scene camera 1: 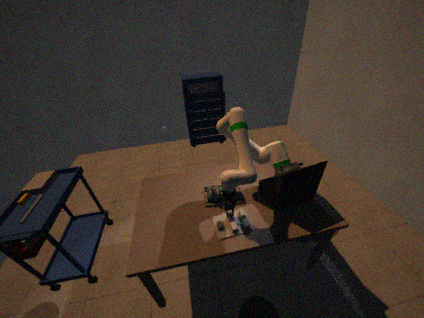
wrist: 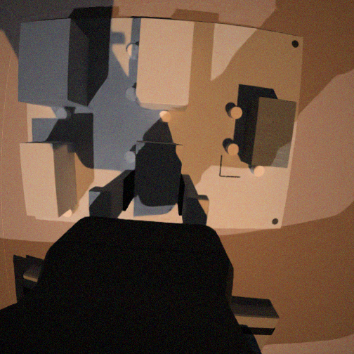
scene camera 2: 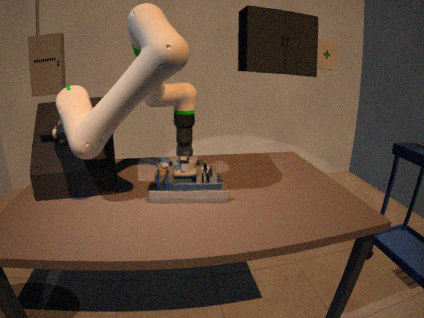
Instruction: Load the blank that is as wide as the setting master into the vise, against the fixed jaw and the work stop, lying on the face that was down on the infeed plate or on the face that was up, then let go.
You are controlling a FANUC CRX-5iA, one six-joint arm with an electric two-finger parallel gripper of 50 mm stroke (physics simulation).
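Where they show: gripper, fingertip midpoint: (scene camera 1: 229, 215) (scene camera 2: 184, 165); arm's base, link origin: (scene camera 1: 285, 173).
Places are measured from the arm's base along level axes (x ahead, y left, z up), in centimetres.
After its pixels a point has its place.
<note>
My gripper (scene camera 1: 230, 213) {x 46.9, y 3.0, z -22.0 cm} (scene camera 2: 184, 160) {x 46.9, y 3.0, z -22.0 cm} (wrist: 156, 184) points down, low over the front part of the light infeed plate (wrist: 250, 202). It is shut on a dark-looking block (wrist: 159, 162); whether that block touches the plate is hidden. On the plate in the wrist view stand a grey block (wrist: 44, 62) at upper left, a pale block (wrist: 165, 62) at upper middle, a pale block (wrist: 44, 180) at lower left and a brown block (wrist: 274, 132) at right. Which is the setting master I cannot tell. The vise (scene camera 1: 214, 196) {x 52.1, y -14.1, z -16.0 cm} (scene camera 2: 192, 186) {x 43.0, y -24.8, z -20.2 cm} stands beside the plate, its jaws small and blurred.
Short round pins (wrist: 235, 112) (wrist: 165, 116) stick up from the plate among the blocks. A large dark box (scene camera 1: 292, 187) {x 3.0, y 12.4, z -2.4 cm} (scene camera 2: 72, 172) {x -4.5, y -12.5, z -13.9 cm} stands on the table (scene camera 1: 170, 215) {x 88.0, y -17.7, z -25.2 cm} (scene camera 2: 280, 225) {x 64.7, y -54.3, z -25.2 cm} near the arm's base. A blue cart (scene camera 1: 75, 217) stands off the table's side.
</note>
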